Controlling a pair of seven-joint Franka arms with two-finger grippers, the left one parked.
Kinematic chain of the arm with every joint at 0, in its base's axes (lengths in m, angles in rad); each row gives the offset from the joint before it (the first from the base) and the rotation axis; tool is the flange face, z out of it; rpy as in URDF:
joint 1: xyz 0 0 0.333 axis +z
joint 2: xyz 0 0 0 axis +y
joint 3: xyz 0 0 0.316 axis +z
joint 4: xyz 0.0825 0 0 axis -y
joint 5: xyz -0.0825 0 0.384 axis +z
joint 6: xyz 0 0 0 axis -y
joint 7: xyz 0.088 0 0 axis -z
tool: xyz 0 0 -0.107 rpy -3.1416 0 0
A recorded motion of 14 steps. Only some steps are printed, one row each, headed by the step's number.
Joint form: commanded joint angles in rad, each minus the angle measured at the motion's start. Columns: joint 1, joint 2, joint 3, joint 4, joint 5, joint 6, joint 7.
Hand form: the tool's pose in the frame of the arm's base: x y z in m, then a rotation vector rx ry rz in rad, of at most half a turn. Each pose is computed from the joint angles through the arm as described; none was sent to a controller.
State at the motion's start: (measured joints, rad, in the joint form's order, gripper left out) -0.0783 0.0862 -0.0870 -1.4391 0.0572 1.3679 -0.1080
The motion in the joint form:
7: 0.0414 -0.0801 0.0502 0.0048 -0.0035 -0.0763 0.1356
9: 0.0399 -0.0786 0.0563 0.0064 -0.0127 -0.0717 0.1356
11: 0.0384 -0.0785 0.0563 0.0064 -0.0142 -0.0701 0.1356
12: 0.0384 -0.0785 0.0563 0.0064 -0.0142 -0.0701 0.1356
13: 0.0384 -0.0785 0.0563 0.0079 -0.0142 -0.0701 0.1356
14: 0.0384 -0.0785 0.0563 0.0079 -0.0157 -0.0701 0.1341
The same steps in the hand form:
7: 0.5247 -0.0318 0.6615 -3.0743 0.1390 0.2275
9: 0.5257 -0.0307 0.6617 -3.0844 0.1354 0.2214
11: 0.5259 -0.0316 0.6618 -3.0858 0.1383 0.2192
12: 0.5259 -0.0316 0.6618 -3.0858 0.1383 0.2192
13: 0.5259 -0.0316 0.6624 -3.0860 0.1383 0.2168
14: 0.5259 -0.0318 0.6624 -3.0874 0.1365 0.2169

